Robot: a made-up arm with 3 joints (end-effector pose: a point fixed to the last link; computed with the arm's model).
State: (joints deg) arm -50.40 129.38 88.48
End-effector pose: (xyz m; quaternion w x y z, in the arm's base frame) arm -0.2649 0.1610 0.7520 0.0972 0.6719 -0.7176 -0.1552
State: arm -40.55 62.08 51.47
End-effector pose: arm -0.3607 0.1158 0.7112 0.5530 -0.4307 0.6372 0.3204
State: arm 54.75 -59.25 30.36
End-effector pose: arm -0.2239 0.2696 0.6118 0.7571 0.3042 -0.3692 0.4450
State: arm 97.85 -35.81 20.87
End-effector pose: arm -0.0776 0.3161 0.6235 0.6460 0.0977 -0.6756 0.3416
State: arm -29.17 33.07 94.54
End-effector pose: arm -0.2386 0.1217 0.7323 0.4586 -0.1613 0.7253 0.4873
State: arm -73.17 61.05 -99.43
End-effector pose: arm -0.3955 0.1136 0.4767 0.8844 -0.4114 -0.2070 -0.0762
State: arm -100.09 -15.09 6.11
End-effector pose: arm -0.3045 0.3333 0.8499 0.6233 0.0715 0.7743 -0.0824
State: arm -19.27 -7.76 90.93
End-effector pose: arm -0.2529 0.1067 0.7014 0.6344 0.0592 0.4945 0.5912
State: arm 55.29 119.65 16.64
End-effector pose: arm -0.1072 -0.0228 0.5436 0.5175 -0.7468 -0.1047 -0.4045
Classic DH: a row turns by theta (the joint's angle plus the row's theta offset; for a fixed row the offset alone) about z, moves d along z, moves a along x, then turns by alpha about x. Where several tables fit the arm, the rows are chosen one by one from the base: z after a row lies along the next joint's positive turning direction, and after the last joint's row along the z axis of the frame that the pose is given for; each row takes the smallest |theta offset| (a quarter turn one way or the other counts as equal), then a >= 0, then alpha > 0; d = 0 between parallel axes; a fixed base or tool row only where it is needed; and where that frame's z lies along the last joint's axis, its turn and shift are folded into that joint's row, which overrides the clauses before.
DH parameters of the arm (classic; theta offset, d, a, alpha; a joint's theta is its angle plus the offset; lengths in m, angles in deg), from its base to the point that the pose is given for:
base (fixed): 3.37 0.7365 -0.1534 88.83
joint 1: 89.93 -0.1462 -0.075 -93.37
joint 2: -55.22 -0.0416 -0.1068 -83.28
joint 3: -80.83 0.2001 0.1159 -36.49
tool (fixed): 168.64 -0.2331 0 0

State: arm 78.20 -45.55 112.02
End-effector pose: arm -0.0830 0.0778 0.6968 0.5324 -0.3881 -0.2305 0.7161
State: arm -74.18 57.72 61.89
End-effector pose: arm -0.3086 0.1287 0.8248 0.2840 -0.2614 0.8167 0.4290
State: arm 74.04 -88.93 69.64
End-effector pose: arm -0.1352 0.1593 0.6043 0.4292 0.1075 -0.4606 0.7695
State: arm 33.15 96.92 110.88
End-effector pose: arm -0.1629 0.1832 0.6959 0.5309 -0.4906 0.6894 -0.0474
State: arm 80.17 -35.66 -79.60
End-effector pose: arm -0.1048 0.3973 0.8644 0.4113 0.6523 -0.5796 -0.2634
